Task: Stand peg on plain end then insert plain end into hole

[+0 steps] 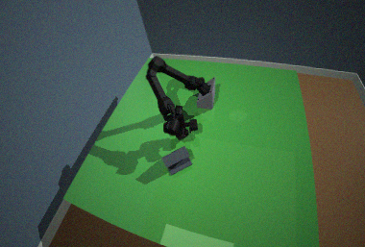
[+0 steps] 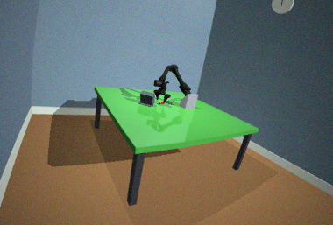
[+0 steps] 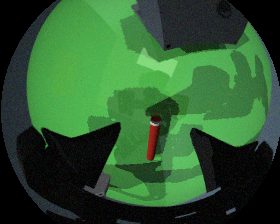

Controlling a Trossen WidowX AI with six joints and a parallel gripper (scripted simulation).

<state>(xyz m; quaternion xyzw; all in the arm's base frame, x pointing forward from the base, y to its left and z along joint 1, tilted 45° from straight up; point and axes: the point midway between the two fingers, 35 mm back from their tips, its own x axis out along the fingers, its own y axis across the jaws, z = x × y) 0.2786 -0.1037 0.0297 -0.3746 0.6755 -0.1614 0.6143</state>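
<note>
My gripper tip is now 20 mm above the red peg and 10 mm past it. Also, from my gripper tip: sloped grey panel: 160 mm ahead, 40 mm above, 10 mm to the left.
</note>
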